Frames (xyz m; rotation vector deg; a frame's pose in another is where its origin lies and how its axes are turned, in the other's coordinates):
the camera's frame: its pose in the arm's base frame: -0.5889 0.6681 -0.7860 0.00 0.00 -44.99
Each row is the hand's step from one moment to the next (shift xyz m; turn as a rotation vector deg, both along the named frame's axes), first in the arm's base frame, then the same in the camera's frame.
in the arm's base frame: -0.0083 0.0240 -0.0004 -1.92 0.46 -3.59
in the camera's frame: -0.0228 0.0111 -0.0004 -1.68 -1.03 -3.59
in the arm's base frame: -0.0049 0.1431 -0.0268 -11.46 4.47 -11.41
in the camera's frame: -0.1046 0.0977 -0.0268 -11.27 -4.94 -11.41
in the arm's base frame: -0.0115 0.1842 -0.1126 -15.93 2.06 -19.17
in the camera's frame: -0.1384 0.1221 -0.1126 -12.72 -9.81 -19.17
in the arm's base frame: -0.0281 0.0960 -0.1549 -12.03 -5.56 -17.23
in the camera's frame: -0.0877 0.0480 -0.1549 -4.58 -12.44 -17.23
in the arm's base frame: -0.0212 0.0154 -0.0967 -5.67 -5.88 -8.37
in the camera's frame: -0.0259 -0.0041 -0.0967 0.15 -8.17 -8.37
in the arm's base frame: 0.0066 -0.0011 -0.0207 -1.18 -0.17 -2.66
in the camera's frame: 0.0054 0.0039 -0.0207 -0.71 -0.95 -2.66
